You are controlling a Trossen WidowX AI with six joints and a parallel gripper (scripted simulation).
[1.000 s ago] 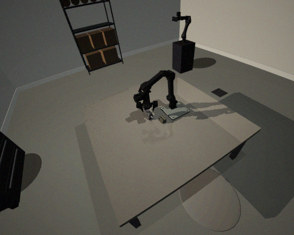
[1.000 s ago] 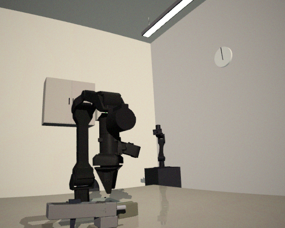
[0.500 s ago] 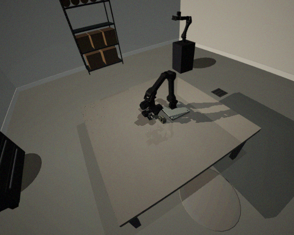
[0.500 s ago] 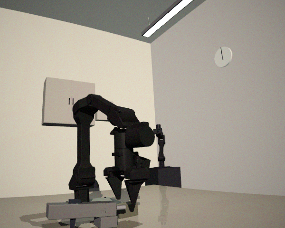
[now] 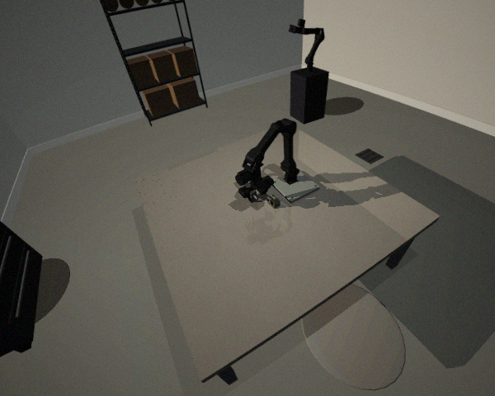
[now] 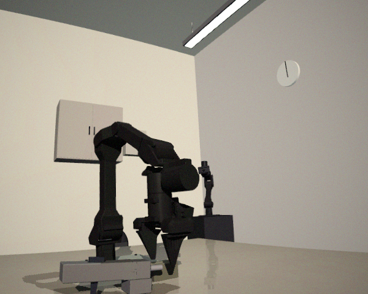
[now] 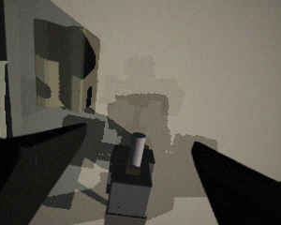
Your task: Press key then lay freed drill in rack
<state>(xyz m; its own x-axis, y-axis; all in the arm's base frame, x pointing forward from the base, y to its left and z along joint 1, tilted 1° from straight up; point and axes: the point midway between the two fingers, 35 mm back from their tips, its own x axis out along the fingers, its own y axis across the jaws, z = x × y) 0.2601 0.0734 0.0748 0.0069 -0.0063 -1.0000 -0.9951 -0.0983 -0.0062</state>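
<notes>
My gripper tip is 70 mm to the left of the tan drill, 10 mm short of it and 10 mm above it. The rest, counted from my gripper tip: rack: 80 mm behind, 40 mm below, 30 mm to the left; then dark key: 150 mm to the right, 10 mm ahead; then long grey housing block: 120 mm to the right, 10 mm below, 10 mm ahead.
</notes>
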